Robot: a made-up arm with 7 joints. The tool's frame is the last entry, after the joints.
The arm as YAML. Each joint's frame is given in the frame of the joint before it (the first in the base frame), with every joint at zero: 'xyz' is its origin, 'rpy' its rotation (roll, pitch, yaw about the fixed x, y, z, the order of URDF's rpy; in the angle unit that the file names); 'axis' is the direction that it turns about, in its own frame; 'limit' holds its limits. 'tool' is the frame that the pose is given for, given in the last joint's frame.
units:
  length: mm
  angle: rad
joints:
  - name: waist
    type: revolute
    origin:
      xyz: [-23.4, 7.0, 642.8]
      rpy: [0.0, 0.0, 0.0]
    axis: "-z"
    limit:
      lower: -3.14
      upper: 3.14
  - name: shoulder
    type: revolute
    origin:
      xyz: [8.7, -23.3, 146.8]
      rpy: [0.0, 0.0, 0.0]
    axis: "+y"
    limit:
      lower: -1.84
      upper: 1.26
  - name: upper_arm
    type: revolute
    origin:
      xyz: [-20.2, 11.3, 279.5]
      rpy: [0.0, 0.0, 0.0]
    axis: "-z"
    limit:
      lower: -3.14
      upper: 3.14
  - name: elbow
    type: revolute
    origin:
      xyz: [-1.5, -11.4, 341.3]
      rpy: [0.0, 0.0, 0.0]
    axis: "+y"
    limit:
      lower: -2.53
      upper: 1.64
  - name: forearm
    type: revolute
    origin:
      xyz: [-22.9, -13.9, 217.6]
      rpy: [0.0, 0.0, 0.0]
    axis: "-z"
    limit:
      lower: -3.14
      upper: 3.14
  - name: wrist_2
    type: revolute
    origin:
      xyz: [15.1, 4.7, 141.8]
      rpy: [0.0, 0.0, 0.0]
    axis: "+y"
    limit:
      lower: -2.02
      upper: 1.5
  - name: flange
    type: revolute
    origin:
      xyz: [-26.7, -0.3, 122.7]
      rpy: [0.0, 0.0, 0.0]
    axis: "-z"
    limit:
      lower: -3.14
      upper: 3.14
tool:
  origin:
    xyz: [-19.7, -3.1, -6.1]
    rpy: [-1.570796, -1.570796, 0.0]
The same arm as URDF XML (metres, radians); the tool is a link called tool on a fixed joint. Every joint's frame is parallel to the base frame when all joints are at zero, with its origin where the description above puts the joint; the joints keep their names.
<robot name="arm">
  <link name="base_link"/>
  <link name="link1"/>
  <link name="link2"/>
  <link name="link3"/>
  <link name="link4"/>
  <link name="link5"/>
  <link name="link6"/>
  <link name="link7"/>
  <link name="tool"/>
  <joint name="waist" type="revolute">
    <parent link="base_link"/>
    <child link="link1"/>
    <origin xyz="-0.0234 0.007 0.6428"/>
    <axis xyz="0 0 -1"/>
    <limit lower="-3.14" upper="3.14"/>
  </joint>
  <joint name="shoulder" type="revolute">
    <parent link="link1"/>
    <child link="link2"/>
    <origin xyz="0.0087 -0.0233 0.1468"/>
    <axis xyz="0 1 0"/>
    <limit lower="-1.84" upper="1.26"/>
  </joint>
  <joint name="upper_arm" type="revolute">
    <parent link="link2"/>
    <child link="link3"/>
    <origin xyz="-0.0202 0.0113 0.2795"/>
    <axis xyz="0 0 -1"/>
    <limit lower="-3.14" upper="3.14"/>
  </joint>
  <joint name="elbow" type="revolute">
    <parent link="link3"/>
    <child link="link4"/>
    <origin xyz="-0.0015 -0.0114 0.3413"/>
    <axis xyz="0 1 0"/>
    <limit lower="-2.53" upper="1.64"/>
  </joint>
  <joint name="forearm" type="revolute">
    <parent link="link4"/>
    <child link="link5"/>
    <origin xyz="-0.0229 -0.0139 0.2176"/>
    <axis xyz="0 0 -1"/>
    <limit lower="-3.14" upper="3.14"/>
  </joint>
  <joint name="wrist_2" type="revolute">
    <parent link="link5"/>
    <child link="link6"/>
    <origin xyz="0.0151 0.0047 0.1418"/>
    <axis xyz="0 1 0"/>
    <limit lower="-2.02" upper="1.5"/>
  </joint>
  <joint name="flange" type="revolute">
    <parent link="link6"/>
    <child link="link7"/>
    <origin xyz="-0.0267 -0.0003 0.1227"/>
    <axis xyz="0 0 -1"/>
    <limit lower="-3.14" upper="3.14"/>
  </joint>
  <joint name="tool_joint" type="fixed">
    <parent link="link7"/>
    <child link="tool"/>
    <origin xyz="-0.0197 -0.0031 -0.0061" rpy="-1.5708 -1.5708 0"/>
  </joint>
</robot>

